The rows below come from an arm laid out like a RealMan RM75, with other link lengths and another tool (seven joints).
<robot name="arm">
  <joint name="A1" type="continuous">
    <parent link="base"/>
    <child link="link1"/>
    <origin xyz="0 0 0.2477"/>
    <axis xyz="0 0 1"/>
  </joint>
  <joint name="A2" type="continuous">
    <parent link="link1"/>
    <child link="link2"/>
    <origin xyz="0 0 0"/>
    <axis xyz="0 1 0"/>
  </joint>
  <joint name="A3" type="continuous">
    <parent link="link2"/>
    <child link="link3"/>
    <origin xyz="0 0 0.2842"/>
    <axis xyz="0 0 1"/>
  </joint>
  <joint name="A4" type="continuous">
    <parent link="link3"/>
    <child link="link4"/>
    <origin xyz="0 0 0"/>
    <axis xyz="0 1 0"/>
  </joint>
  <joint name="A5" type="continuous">
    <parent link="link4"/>
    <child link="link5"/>
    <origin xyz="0 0 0.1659"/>
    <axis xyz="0 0 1"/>
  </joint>
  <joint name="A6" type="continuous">
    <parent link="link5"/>
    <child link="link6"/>
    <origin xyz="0 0 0"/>
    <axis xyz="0 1 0"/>
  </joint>
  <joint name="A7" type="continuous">
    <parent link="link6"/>
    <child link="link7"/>
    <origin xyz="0 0 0.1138"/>
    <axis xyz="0 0 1"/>
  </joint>
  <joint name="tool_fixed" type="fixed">
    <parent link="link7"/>
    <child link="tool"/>
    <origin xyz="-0.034 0.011 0.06" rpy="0.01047 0 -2.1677"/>
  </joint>
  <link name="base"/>
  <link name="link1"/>
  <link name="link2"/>
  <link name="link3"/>
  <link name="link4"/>
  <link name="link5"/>
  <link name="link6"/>
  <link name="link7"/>
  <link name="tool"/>
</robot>
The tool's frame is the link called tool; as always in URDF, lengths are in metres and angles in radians. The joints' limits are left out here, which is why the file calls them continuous.
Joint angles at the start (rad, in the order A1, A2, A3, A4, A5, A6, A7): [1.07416, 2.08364, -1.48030, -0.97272, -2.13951, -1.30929, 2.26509]
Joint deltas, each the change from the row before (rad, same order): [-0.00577, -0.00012, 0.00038, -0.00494, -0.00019, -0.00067, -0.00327]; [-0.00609, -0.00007, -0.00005, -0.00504, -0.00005, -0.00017, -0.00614]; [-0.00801, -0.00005, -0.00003, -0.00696, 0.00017, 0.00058, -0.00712]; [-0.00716, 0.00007, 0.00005, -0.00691, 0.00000, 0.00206, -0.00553]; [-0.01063, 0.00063, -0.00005, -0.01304, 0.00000, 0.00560, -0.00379]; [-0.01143, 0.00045, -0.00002, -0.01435, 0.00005, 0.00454, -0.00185]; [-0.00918, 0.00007, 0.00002, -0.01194, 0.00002, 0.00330, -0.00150]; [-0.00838, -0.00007, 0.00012, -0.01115, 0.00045, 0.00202, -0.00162]
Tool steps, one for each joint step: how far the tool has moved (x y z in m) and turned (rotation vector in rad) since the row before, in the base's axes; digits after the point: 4 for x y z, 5 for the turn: [0.0012, -0.0003, 0.0005, 0.00115, 0.00136, 0.00156]; [0.0012, -0.0004, 0.0004, 0.00120, 0.00120, 0.00441]; [0.0014, -0.0005, 0.0006, 0.00233, 0.00240, 0.00514]; [0.0010, -0.0002, 0.0006, 0.00372, 0.00319, 0.00449]; [0.0006, 0.0000, 0.0011, 0.00838, 0.00757, 0.00494]; [0.0007, -0.0001, 0.0013, 0.00818, 0.00765, 0.00322]; [0.0006, -0.0001, 0.0012, 0.00674, 0.00594, 0.00291]; [0.0005, -0.0002, 0.0011, 0.00537, 0.00533, 0.00291]
